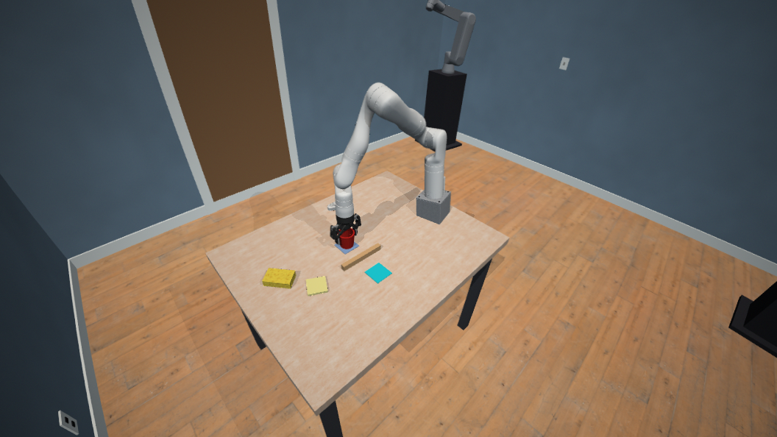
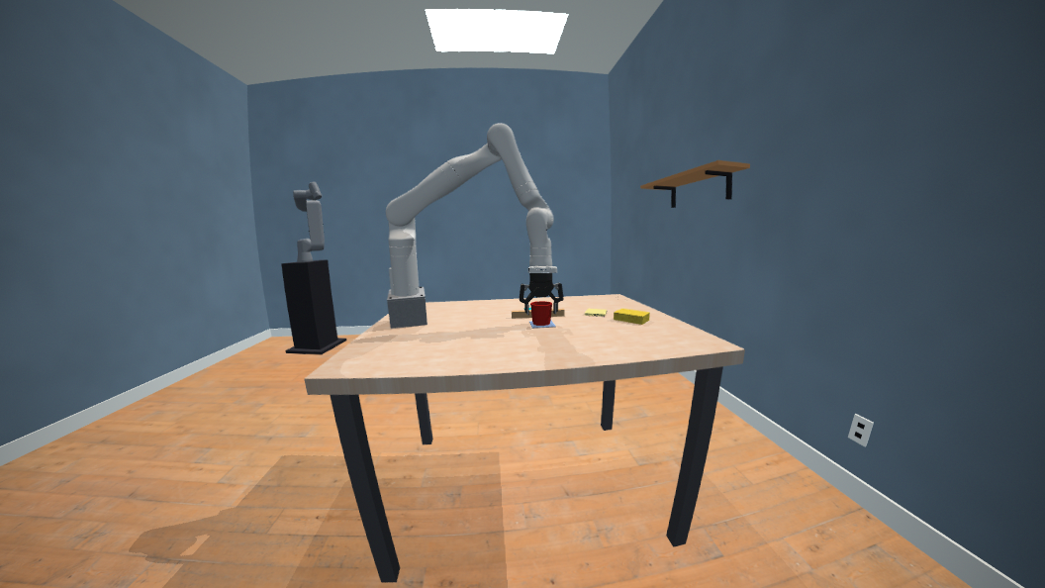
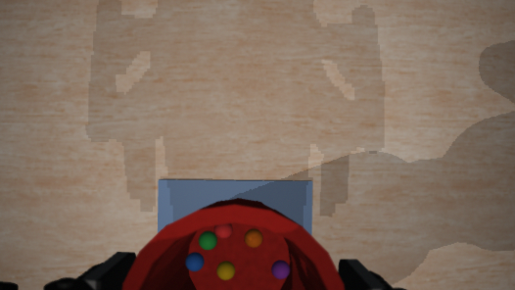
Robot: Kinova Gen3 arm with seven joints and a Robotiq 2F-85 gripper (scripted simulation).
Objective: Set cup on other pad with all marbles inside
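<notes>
Now: hand 20 mm above the red cup. From my hand the other things lie so: wooden rail 10 mm behind, 110 mm to the left, 40 mm below.
</notes>
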